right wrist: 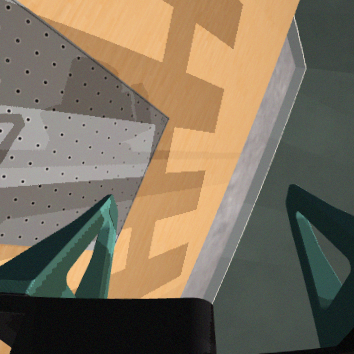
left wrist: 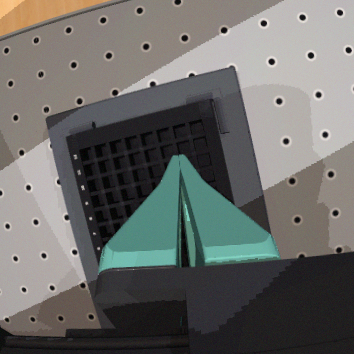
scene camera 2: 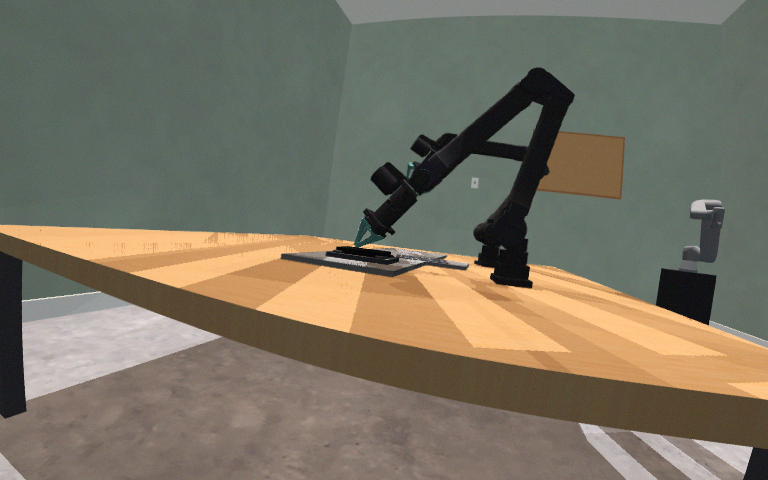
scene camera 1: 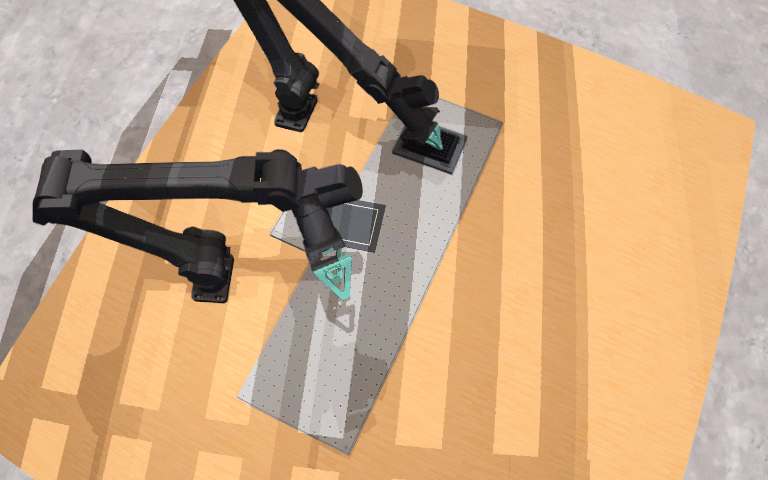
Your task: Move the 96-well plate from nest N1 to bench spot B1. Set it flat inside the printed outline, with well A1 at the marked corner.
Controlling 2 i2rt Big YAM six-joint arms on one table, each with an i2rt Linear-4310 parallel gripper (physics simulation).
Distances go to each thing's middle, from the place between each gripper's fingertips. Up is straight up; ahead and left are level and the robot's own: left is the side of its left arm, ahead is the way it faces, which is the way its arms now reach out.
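Relative to the black well plate (scene camera 1: 449, 141), my left hand is 2 cm to the right, 3 cm past and 1 cm above.
My right hand is 520 mm to the right of the plate, 30 mm short of it and 250 mm above it.
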